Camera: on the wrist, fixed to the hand. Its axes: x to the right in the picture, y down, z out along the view.
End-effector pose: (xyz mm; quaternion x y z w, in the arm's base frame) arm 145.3 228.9 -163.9 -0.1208 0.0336 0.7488 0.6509
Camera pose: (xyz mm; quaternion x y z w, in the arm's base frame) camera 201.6 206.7 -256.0 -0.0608 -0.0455 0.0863 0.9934
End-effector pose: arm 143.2 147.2 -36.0 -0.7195 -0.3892 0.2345 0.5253
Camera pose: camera 201.2 88.9 37.4 -0.2159 -0.7836 -0.1600 0.5601
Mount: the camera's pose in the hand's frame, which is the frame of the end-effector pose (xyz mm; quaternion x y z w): -7.7 -42.2 -101.5 0.0435 -0.0279 -0.6952 0.7170
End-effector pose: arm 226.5 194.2 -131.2 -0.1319 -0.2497 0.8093 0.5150
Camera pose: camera 310.0 229.1 -194.1 0.1240 -0.2499 0.2368 0.9307
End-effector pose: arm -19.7 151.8 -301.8 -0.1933 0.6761 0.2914 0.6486
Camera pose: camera -69.7 53.6 -301.4 -0.5722 0.3449 -0.2660 0.6949
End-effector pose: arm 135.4 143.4 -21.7 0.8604 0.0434 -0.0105 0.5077
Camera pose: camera 121.5 252.0 -8.9 0.6085 0.6146 -0.3864 0.3205
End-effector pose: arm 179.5 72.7 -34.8 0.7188 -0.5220 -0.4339 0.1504
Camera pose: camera 284.3 72.7 -0.8 -0.8727 -0.1024 0.4130 0.2396
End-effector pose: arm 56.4 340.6 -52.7 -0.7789 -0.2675 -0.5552 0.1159
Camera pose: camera -50.0 324.9 -28.6 0.3830 0.7607 0.4453 0.2765
